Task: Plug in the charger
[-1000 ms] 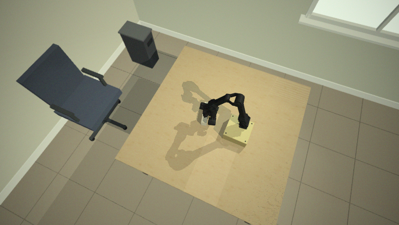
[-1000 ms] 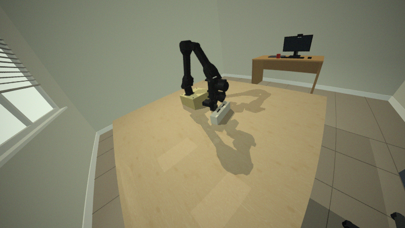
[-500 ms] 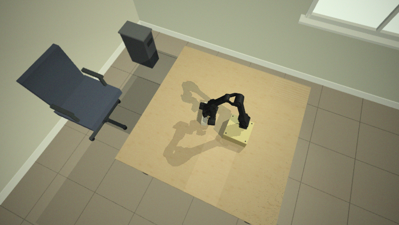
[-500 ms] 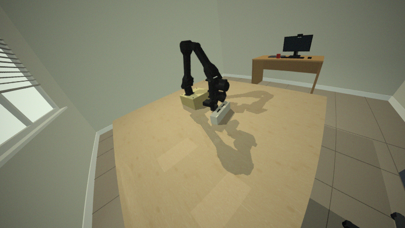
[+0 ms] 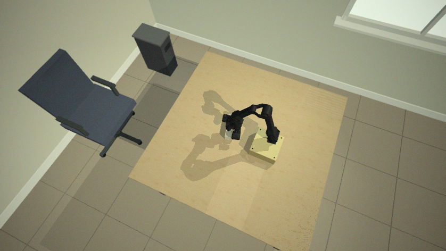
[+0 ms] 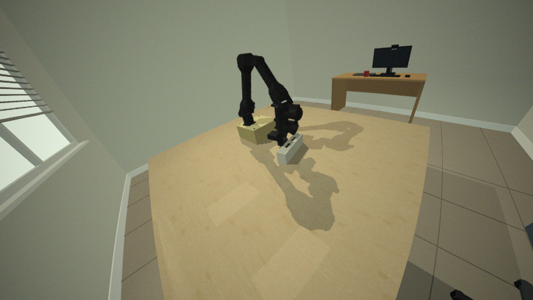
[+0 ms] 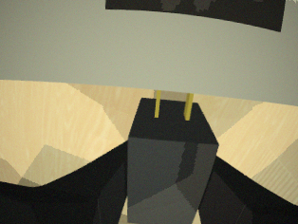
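Now: the two-prong charger 20 mm ahead of my gripper tip and 10 mm above it.
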